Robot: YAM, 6 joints.
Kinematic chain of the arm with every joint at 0, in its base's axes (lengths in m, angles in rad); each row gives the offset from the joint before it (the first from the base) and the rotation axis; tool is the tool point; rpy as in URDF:
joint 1: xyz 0 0 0.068 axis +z
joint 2: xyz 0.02 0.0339 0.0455 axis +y
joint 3: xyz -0.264 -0.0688 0 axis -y
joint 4: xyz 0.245 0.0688 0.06 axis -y
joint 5: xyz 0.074 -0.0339 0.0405 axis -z
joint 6: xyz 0.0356 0 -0.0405 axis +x
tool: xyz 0 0 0 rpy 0 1.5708 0
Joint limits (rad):
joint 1: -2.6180..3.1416
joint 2: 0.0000..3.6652
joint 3: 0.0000..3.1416
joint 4: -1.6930..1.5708
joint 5: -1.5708..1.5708
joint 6: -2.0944..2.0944
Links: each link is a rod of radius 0.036 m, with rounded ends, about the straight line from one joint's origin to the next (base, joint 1, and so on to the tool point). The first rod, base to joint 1, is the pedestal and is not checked.
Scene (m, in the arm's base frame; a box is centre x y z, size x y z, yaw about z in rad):
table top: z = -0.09
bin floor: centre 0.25 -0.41 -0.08 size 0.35 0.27 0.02 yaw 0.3
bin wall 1: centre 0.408 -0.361 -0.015 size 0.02 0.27 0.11 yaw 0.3
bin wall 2: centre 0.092 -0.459 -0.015 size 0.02 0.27 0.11 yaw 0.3
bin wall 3: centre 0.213 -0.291 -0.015 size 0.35 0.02 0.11 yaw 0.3
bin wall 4: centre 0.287 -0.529 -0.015 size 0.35 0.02 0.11 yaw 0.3
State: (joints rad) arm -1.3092 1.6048 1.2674 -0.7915 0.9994 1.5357
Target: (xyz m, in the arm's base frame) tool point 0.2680 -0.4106 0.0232
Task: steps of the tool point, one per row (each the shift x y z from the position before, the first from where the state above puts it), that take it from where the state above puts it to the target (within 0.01 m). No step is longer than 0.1 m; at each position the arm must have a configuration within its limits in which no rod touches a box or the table.
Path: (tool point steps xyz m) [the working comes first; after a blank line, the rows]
Joints at the target: -0.9376 2.5871 1.7672 -0.3927 0.8568 1.5357
Straight joint move there: clear.

1: 0.0499 -0.0475 -0.0420
2: 0.0555 -0.0334 -0.0562
3: 0.0566 -0.0159 -0.0688
4: 0.0522 0.0030 -0.0784

